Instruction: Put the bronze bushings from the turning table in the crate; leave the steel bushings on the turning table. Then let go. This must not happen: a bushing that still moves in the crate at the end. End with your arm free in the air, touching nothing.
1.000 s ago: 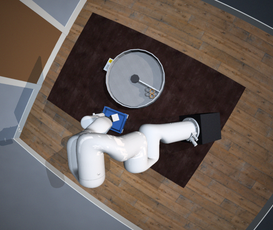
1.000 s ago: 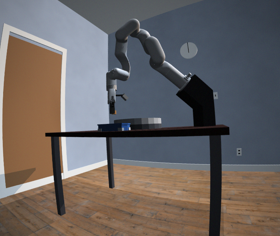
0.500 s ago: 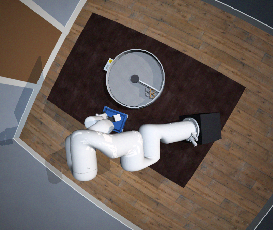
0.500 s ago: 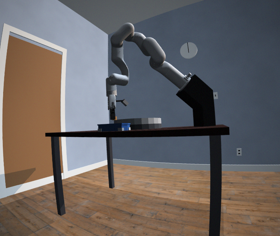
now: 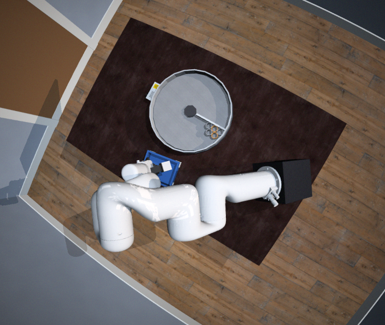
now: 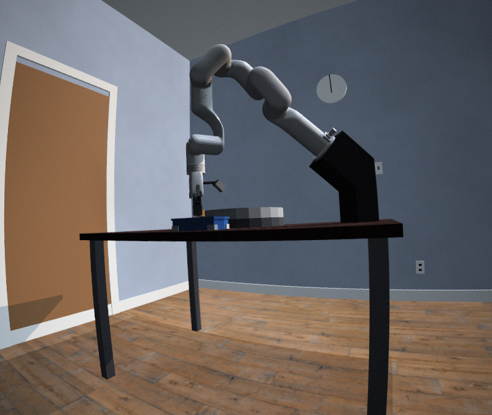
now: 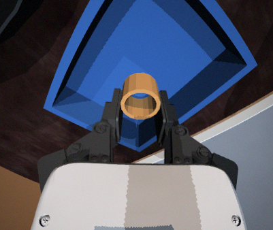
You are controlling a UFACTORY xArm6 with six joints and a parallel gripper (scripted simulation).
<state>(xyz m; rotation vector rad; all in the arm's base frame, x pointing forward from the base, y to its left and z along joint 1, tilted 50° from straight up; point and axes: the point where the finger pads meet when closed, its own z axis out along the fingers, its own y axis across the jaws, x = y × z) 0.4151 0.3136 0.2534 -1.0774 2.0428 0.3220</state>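
The crate is 1 cm to the right of my hand and 6 cm below it. Round my hand: round grey turning table (13 cm ahead, 33 cm to the right, 3 cm below).
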